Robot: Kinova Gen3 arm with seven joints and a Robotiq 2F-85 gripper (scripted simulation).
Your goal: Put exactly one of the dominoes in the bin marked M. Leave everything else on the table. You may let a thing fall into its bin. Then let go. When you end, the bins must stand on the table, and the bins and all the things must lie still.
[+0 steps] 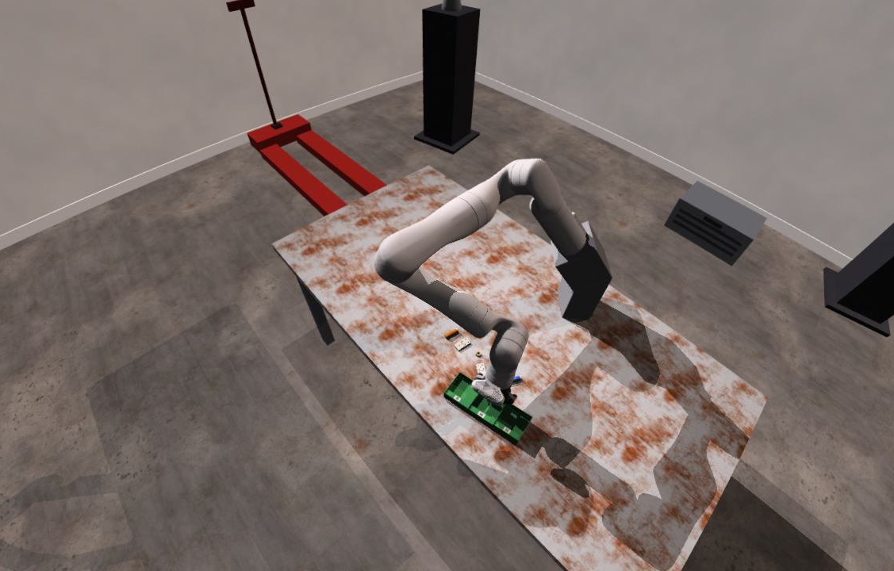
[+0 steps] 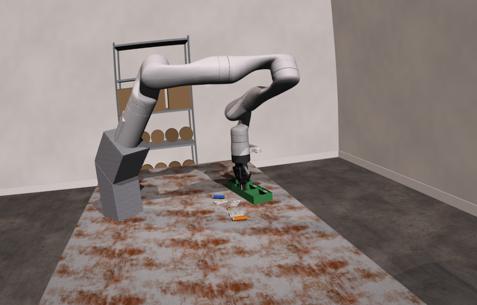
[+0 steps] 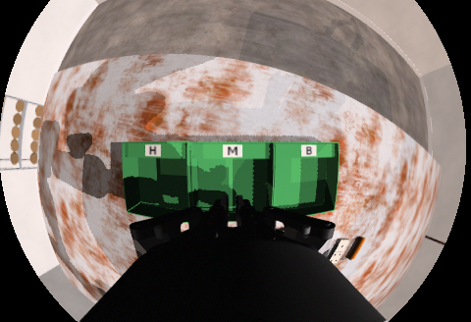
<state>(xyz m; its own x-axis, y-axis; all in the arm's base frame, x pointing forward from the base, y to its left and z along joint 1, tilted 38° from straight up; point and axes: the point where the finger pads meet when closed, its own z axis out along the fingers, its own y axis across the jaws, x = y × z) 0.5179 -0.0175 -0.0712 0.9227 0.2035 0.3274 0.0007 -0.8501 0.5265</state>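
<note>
My gripper is now 3 cm short of the green bin and 2 cm above it. Round my hand: blue cylinder (10 cm behind, 2 cm to the left, 3 cm below); white domino (12 cm behind, 18 cm to the right, 3 cm below); yellow nut (12 cm behind, 12 cm to the right, 3 cm below).
</note>
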